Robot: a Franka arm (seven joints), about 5 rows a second.
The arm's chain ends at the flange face. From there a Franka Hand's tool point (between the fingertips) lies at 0.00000 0.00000 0.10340 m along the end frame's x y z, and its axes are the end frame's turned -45 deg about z.
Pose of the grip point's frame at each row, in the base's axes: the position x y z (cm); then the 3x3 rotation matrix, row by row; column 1 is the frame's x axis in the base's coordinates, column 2 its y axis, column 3 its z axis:
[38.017 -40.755 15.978], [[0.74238 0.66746 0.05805], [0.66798 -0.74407 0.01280], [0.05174 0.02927 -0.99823]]
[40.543 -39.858 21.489], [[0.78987 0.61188 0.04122], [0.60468 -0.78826 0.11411], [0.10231 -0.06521 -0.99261]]
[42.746 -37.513 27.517], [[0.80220 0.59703 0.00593], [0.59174 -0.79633 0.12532], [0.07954 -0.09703 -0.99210]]
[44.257 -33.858 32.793], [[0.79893 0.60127 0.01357], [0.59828 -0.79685 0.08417], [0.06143 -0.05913 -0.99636]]
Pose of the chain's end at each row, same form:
[37.417 -40.887 26.300], [[0.99691 -0.05298 0.05805], [-0.05380 -0.99847 0.01280], [0.05728 -0.01589 -0.99823]]
[40.117 -41.038 31.753], [[0.99119 -0.12586 0.04122], [-0.12981 -0.98496 0.11411], [0.02623 -0.11845 -0.99261]]
[42.685 -38.809 37.775], [[0.98941 -0.14508 0.00593], [-0.14467 -0.98151 0.12532], [-0.01237 -0.12485 -0.99210]]
[44.117 -34.728 43.095], [[0.99009 -0.13977 0.01357], [-0.14041 -0.98651 0.08417], [0.00163 -0.08525 -0.99636]]

